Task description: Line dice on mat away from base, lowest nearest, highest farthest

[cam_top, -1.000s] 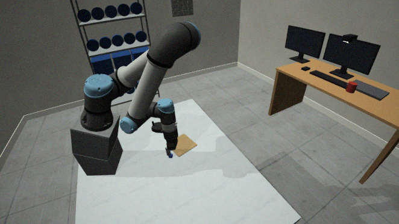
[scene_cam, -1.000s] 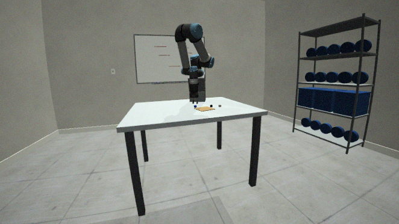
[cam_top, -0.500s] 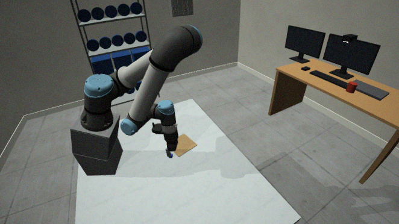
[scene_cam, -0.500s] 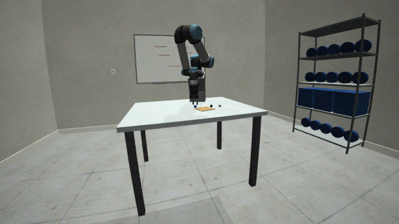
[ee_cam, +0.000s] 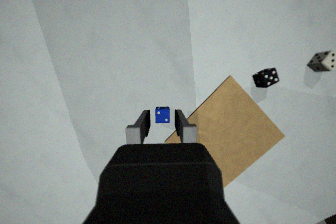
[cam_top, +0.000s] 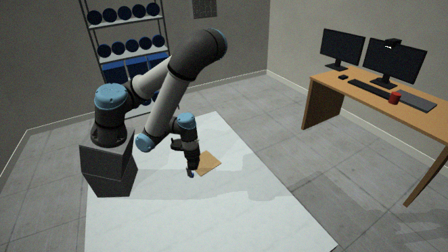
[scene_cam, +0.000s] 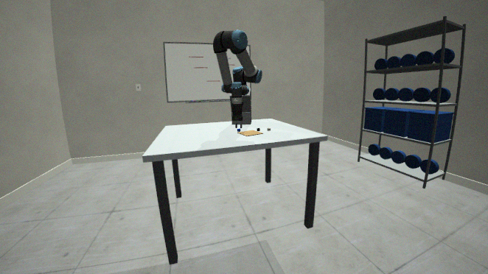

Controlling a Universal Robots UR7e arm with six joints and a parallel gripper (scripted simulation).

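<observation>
Now: hand 4 cm above the blue die. Also, from my hand: tan mat (8 cm ahead, 7 cm to the left, 4 cm below); then black die (2 cm ahead, 15 cm to the left, 4 cm below); then white die (3 cm ahead, 23 cm to the left, 4 cm below).
</observation>
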